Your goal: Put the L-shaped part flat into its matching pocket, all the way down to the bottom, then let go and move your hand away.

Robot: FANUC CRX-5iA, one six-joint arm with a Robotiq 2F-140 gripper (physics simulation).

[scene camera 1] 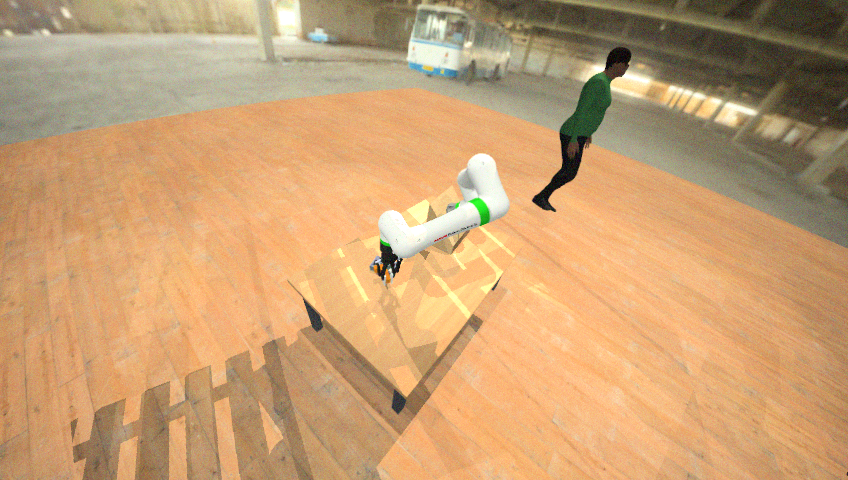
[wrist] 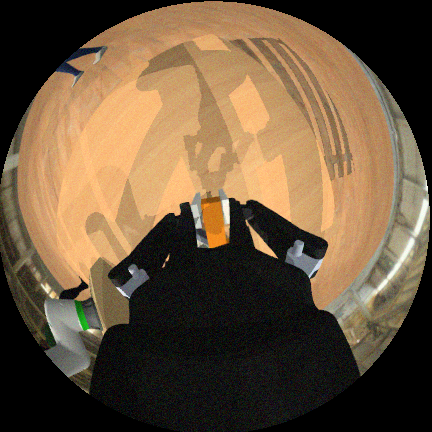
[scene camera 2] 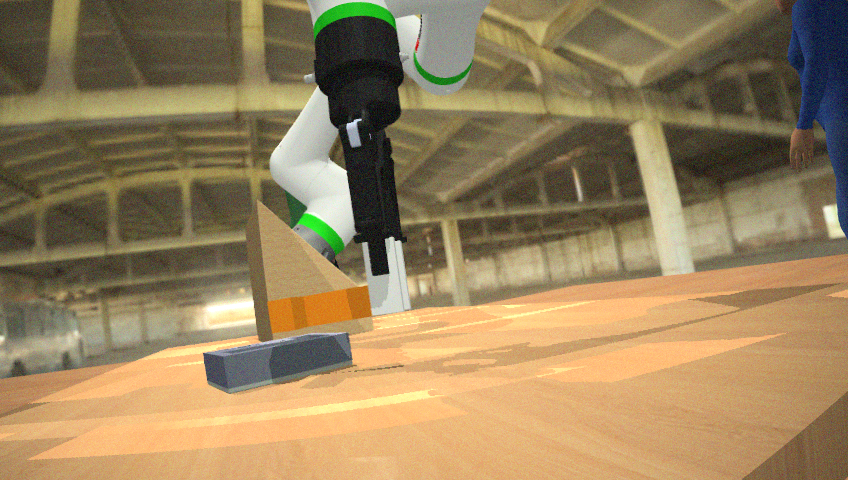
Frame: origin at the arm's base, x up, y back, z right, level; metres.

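Seen in the pictures: gripper, fingertip midpoint: (scene camera 1: 387,282) (wrist: 209,198) (scene camera 2: 392,312); arm's base at its link origin: (wrist: 96,313) (scene camera 2: 300,259).
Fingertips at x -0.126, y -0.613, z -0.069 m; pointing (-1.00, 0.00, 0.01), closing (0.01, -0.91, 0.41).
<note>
Pixels of each thing's top centre, then the offset from my fingertips to it. Level surfaces: height alone.
- orange L-shaped part at its top centre: (scene camera 2: 332,289) (wrist: 224,233) (scene camera 1: 382,271) dy +0.008, dx +0.030, dz +0.054 m
- blue-grey pocket block at its top centre: (scene camera 2: 274,342) (scene camera 1: 384,264) dy +0.084, dx -0.017, dz +0.120 m
- table at its surface level: dx -0.054 m
The orange L-shaped part (scene camera 1: 388,275) (scene camera 2: 318,310) (wrist: 213,225) is held between the pale fingertips of my gripper (scene camera 1: 385,272) (scene camera 2: 386,288) (wrist: 209,198), which is shut on it. In the scene camera 2 view the part looks level and low, with its underside slightly above the rim line of the blue-grey pocket block (scene camera 1: 374,265) (scene camera 2: 276,361). The block lies on the table. My fingers show beyond its right end there. The pocket's inside is hidden, and I cannot tell how the part lines up with it. The gripper hides much of the block in the wrist view.
A tan wooden wedge-shaped block (scene camera 2: 285,267) (wrist: 106,300) stands on the table (scene camera 1: 357,321) (scene camera 2: 535,416), behind the part in the scene camera 2 view. A person in green (scene camera 1: 589,107) is on the floor beyond the table. A person in blue (scene camera 2: 824,77) shows at the right edge.
</note>
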